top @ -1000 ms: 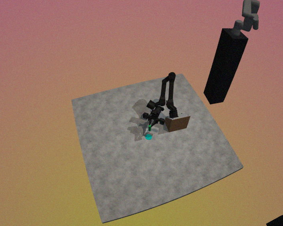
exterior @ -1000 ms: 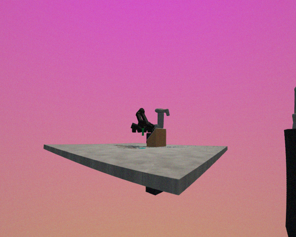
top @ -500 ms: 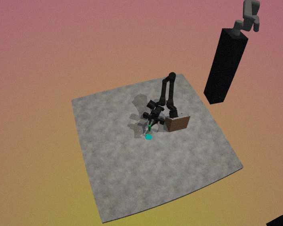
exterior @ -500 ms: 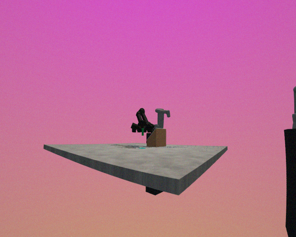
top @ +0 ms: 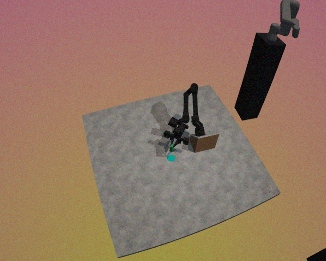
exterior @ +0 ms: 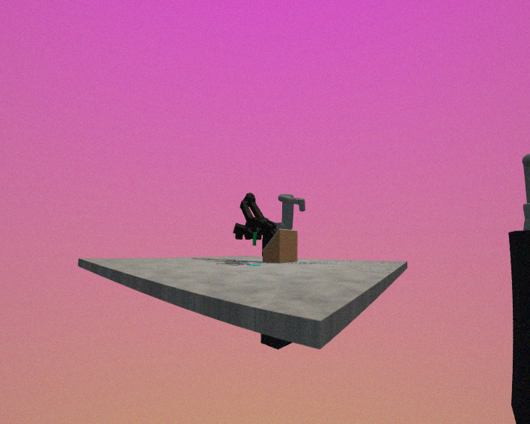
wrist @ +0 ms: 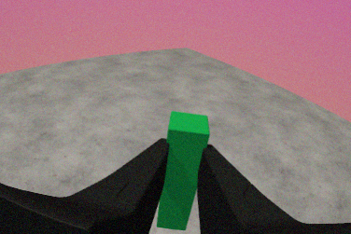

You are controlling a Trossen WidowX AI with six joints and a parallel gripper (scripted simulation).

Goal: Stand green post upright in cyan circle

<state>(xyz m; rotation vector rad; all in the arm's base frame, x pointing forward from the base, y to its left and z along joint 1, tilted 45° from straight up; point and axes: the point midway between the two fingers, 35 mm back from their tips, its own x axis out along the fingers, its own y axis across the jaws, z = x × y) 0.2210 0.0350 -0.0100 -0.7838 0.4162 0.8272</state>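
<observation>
Right now my gripper tip is 150 mm above the cyan circle. Round my gripper tip: green post (20 mm below).
</observation>
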